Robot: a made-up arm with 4 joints.
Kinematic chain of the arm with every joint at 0, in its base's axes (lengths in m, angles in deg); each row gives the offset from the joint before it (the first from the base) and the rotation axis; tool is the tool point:
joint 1: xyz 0 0 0.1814 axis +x
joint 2: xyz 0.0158 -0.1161 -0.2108 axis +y
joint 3: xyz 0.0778 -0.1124 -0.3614 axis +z
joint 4: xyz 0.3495 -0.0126 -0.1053 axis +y
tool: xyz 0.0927 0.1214 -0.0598
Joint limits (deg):
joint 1: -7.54..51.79
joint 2: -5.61..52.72
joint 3: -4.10..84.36
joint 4: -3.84..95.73
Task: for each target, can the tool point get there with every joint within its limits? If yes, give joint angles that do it. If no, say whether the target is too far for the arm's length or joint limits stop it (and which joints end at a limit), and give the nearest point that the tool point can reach.
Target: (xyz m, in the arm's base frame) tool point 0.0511 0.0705 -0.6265
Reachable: yes | joints 0.39 16.07 47.47 84.75
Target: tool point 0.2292 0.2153 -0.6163
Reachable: yes | joints 6.56 10.62 40.50 21.75
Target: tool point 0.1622 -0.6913 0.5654
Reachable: no: joint limits stop it (at a limit: joint 1, joint 2, joint 3, joint 4) | nearest point 0.4337 -0.2340 -0.5193 | short by 1.208 m
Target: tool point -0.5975 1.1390 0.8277
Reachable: no: too far | nearest point -0.3900 0.5614 0.0272 | short by 1.009 m
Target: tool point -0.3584 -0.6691 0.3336
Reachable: no: joint limits stop it (at a limit: joint 1, joint 2, joint 3, joint 4) | nearest point -0.4259 -0.0103 -0.3654 | short by 0.963 m
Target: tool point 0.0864 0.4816 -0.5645
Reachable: yes | joints 33.81 26.16 19.12 62.97
